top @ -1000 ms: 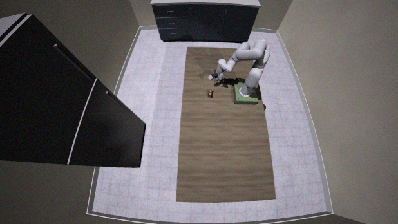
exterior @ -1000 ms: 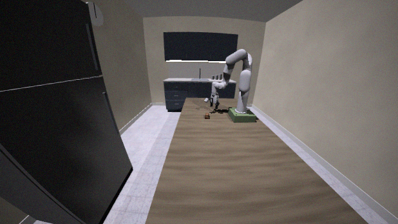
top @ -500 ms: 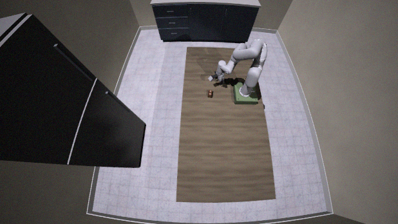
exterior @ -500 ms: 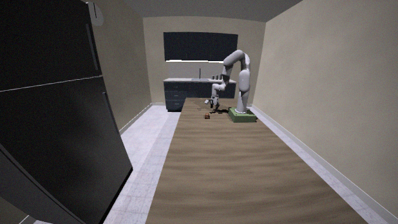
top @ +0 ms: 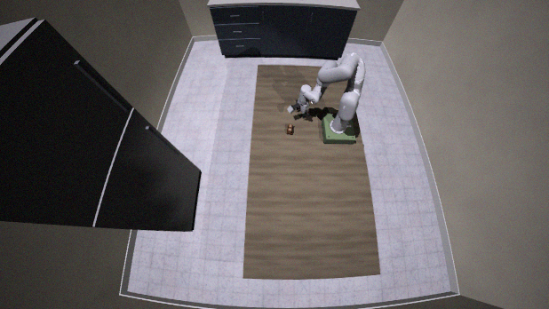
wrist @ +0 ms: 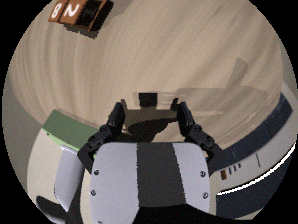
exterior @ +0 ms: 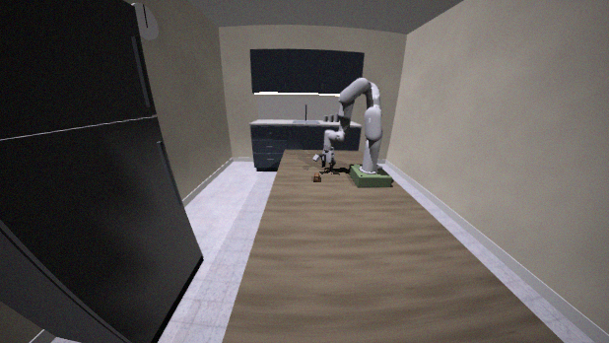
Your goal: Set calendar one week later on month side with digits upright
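The calendar cube lies 100 mm ahead of my hand, 130 mm to the left of it and 10 mm below it. From my hand the other things lie so: calendar tray 100 mm ahead, 140 mm to the left, 20 mm below.
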